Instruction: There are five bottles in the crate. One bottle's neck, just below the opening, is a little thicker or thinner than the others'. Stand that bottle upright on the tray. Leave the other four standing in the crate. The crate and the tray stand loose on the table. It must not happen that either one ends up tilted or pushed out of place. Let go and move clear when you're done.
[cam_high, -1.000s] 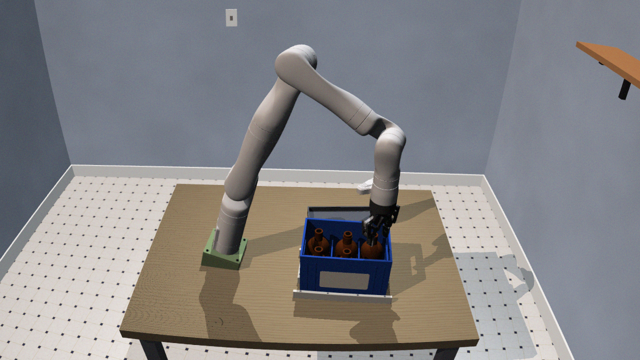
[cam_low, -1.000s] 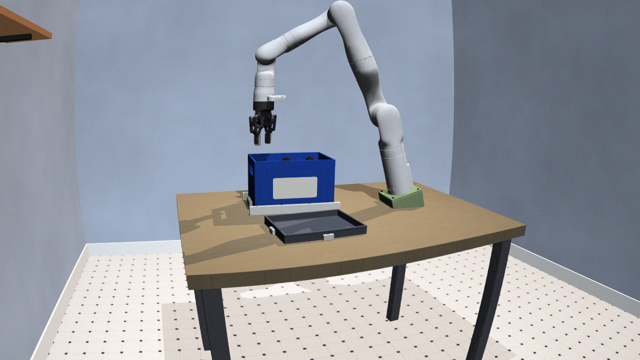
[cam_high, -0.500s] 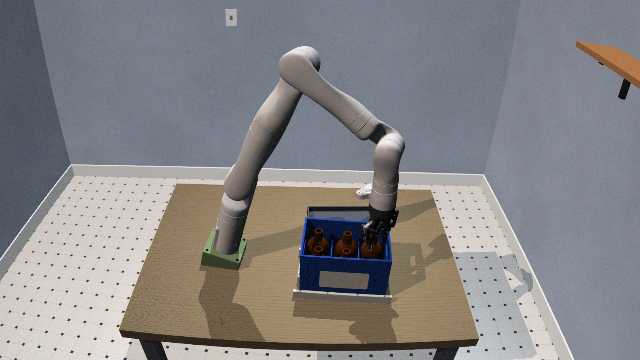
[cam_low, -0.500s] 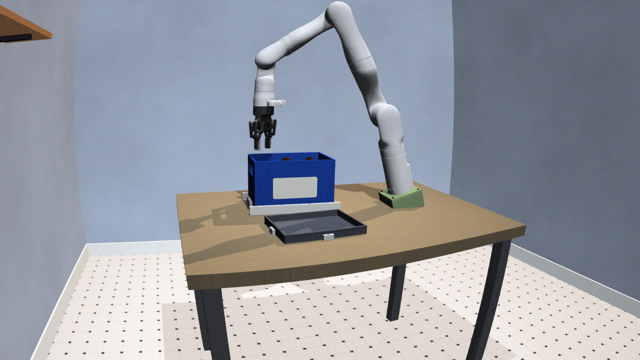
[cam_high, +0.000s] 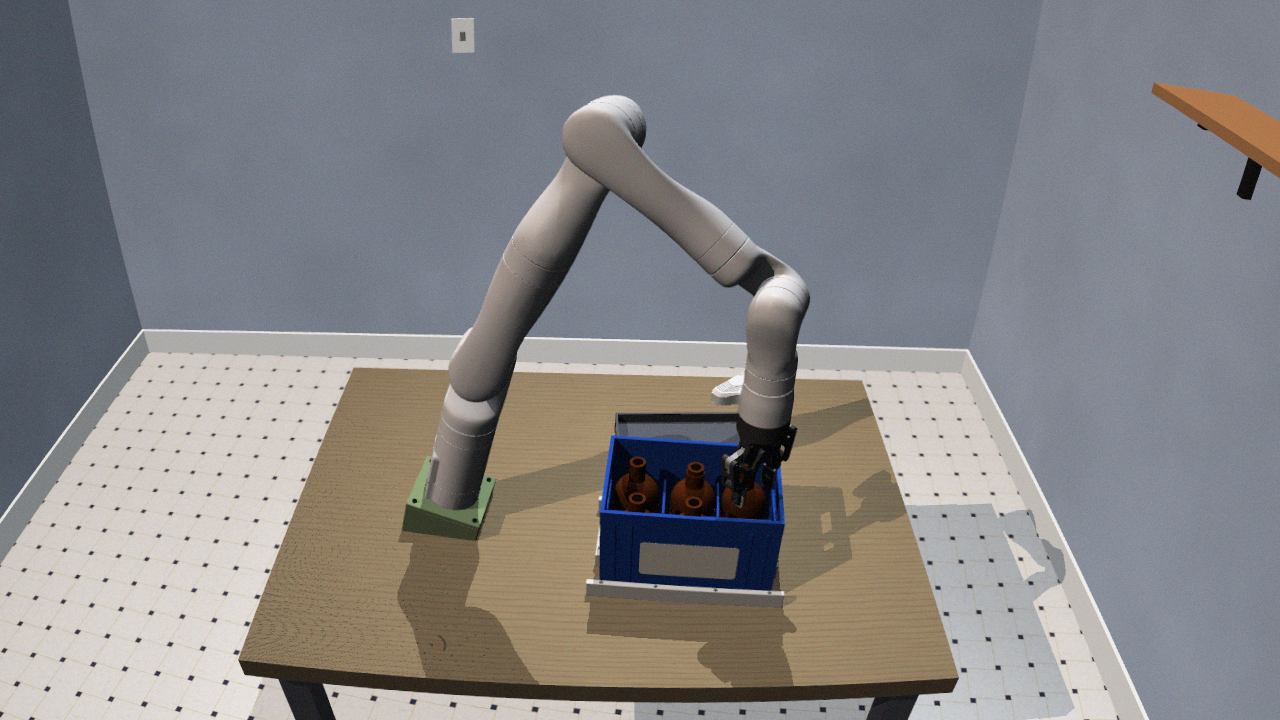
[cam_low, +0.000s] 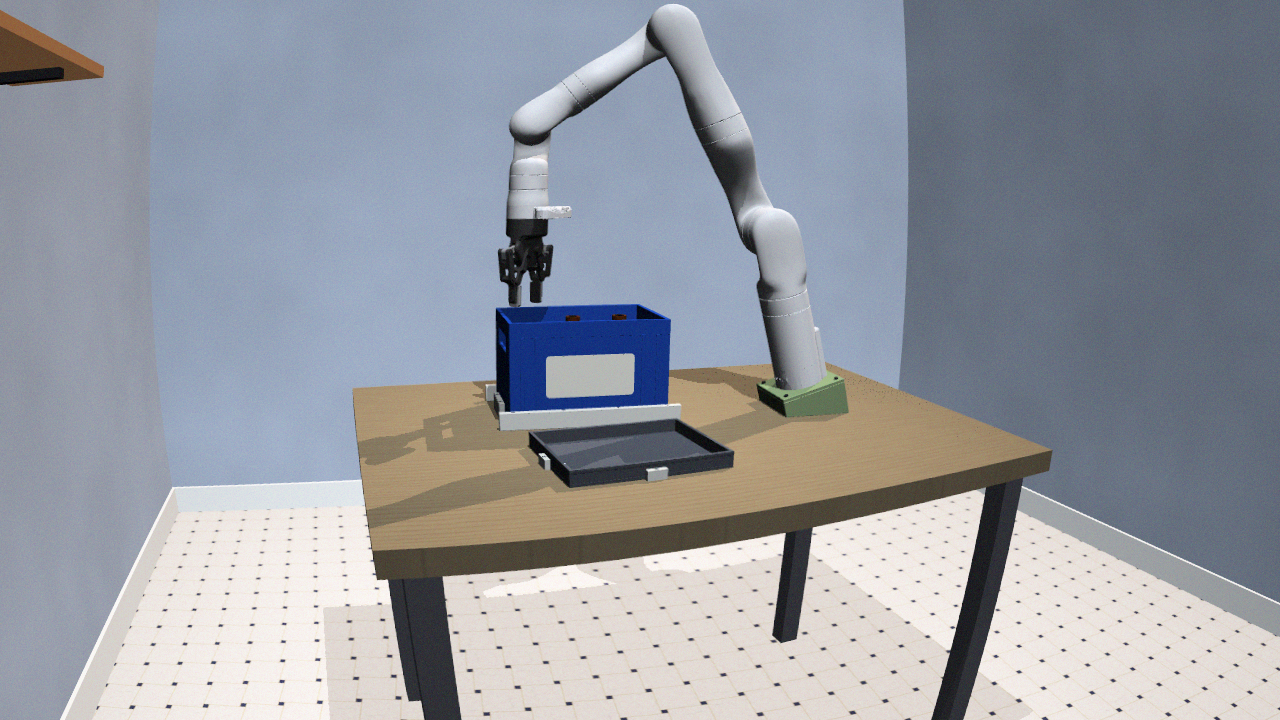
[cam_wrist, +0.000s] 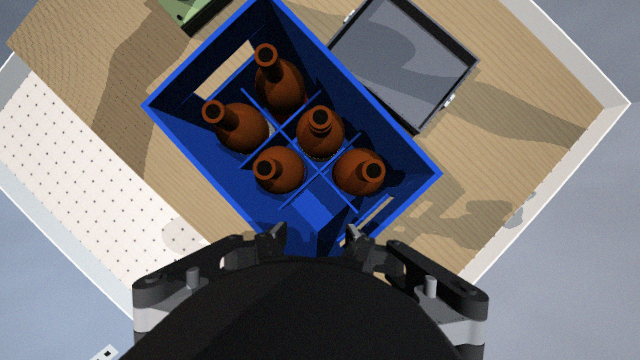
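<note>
Right now my hand is 80 mm past the blue crate, 60 mm to the right of it and 120 mm above it. Also, from my hand: dark grey tray 50 mm behind, 330 mm to the left, 190 mm below.
</note>
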